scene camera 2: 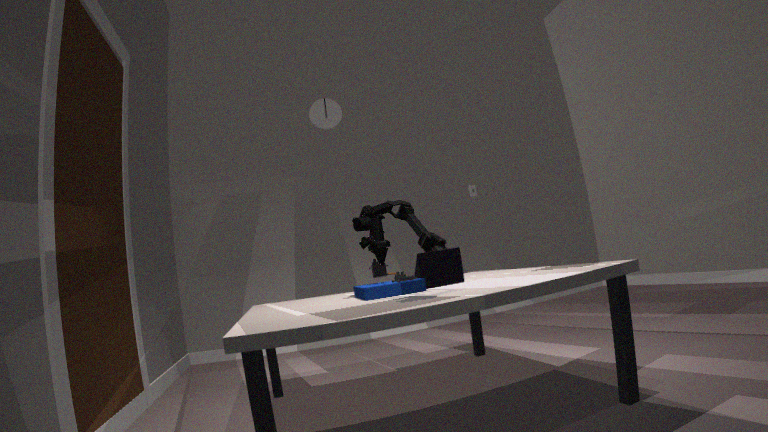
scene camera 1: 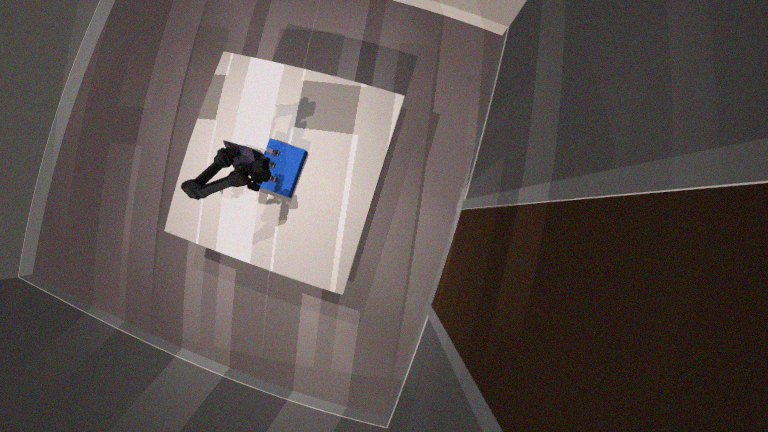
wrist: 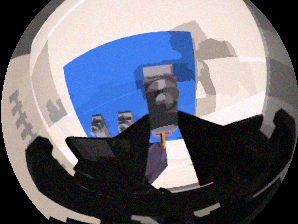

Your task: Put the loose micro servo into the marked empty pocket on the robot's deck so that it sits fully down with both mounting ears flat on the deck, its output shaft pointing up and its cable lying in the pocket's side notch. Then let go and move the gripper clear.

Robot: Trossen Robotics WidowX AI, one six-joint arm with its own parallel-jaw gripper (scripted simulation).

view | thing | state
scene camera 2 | blue deck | -
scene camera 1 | blue deck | -
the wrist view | my gripper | -
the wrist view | grey micro servo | -
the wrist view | blue deck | -
